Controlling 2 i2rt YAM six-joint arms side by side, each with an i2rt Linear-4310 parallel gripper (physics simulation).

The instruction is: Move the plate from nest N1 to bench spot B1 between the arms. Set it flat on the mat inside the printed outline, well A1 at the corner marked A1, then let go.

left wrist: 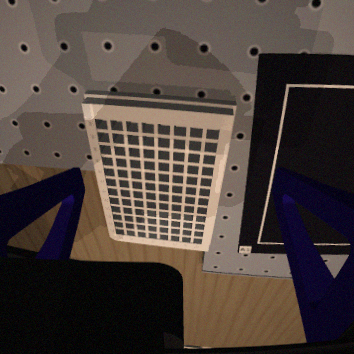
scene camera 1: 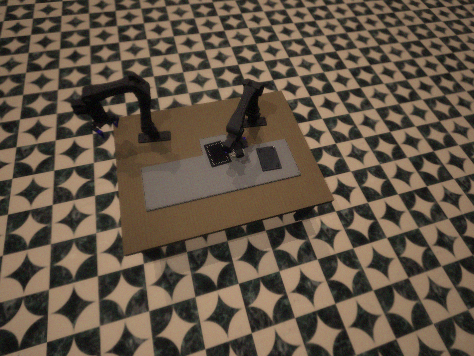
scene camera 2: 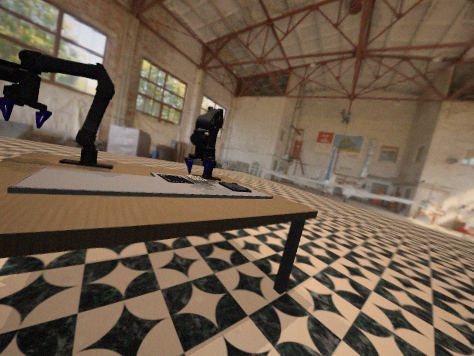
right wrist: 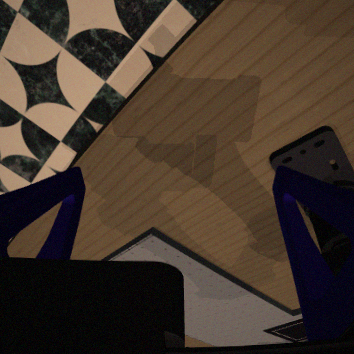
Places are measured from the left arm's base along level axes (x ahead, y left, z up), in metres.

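Pixels of known places: left gripper, fingertip midpoint: [left wrist: 177,177] [scene camera 2: 198,173]; right gripper, fingertip midpoint: [scene camera 1: 110,132] [scene camera 2: 23,124] [right wrist: 178,176]; left arm's base at its link origin: [scene camera 1: 251,122] [scene camera 2: 206,178]; right arm's base at its link origin: [scene camera 1: 154,137] [scene camera 2: 88,165].
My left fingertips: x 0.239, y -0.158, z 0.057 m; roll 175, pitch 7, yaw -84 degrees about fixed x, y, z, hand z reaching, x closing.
For each thing: its top centre in the pictures, then the offset to it from my left fingertips. "spot": a spot on its surface instead. Level surfaces: height alone.
- plate at its top centre: [left wrist: 156,192] [scene camera 2: 196,177] dz -0.030, dx -0.042, dy +0.013 m
- black mat at its surface level: dz -0.042 m
- white printed outline at a spot on its surface: [left wrist: 320,86] spot: dz -0.042, dx +0.042, dy -0.066 m
- A1 label at a spot on its surface: [left wrist: 245,249] spot: dz -0.042, dx -0.108, dy -0.067 m
- grey perforated board at its surface level: dz -0.044 m
- wooden table at its surface level: dz -0.057 m
- dark rectangular pad at a spot on its surface: [scene camera 2: 235,187] spot: dz -0.027, dx +0.129, dy +0.164 m
The plate [left wrist: 159,114] [scene camera 2: 198,177], pale with a grid of wells, lies beside the black mat [left wrist: 269,70] [scene camera 1: 217,153] [scene camera 2: 172,178], with a grey strip visible between them. Its near end reaches past the grey board over the wood; I cannot tell whether it lies level. The mat bears a white printed outline [left wrist: 320,86] and the A1 label [left wrist: 245,249]. In scene camera 1 the arm partly hides the plate. My left gripper [scene camera 1: 235,145] [scene camera 2: 198,174] [left wrist: 177,177] is open above the plate, holding nothing. My right gripper [scene camera 1: 108,128] [scene camera 2: 23,123] [right wrist: 178,176] is open and empty, high near the table's left edge.
The grey perforated board [scene camera 1: 190,187] [scene camera 2: 75,183] [left wrist: 30,65] [right wrist: 215,300] lies on the wooden table [scene camera 1: 215,220] [scene camera 2: 150,215]. A dark rectangular pad [scene camera 1: 269,158] [scene camera 2: 235,187] lies at the board's right end. The arm bases stand along the far side.
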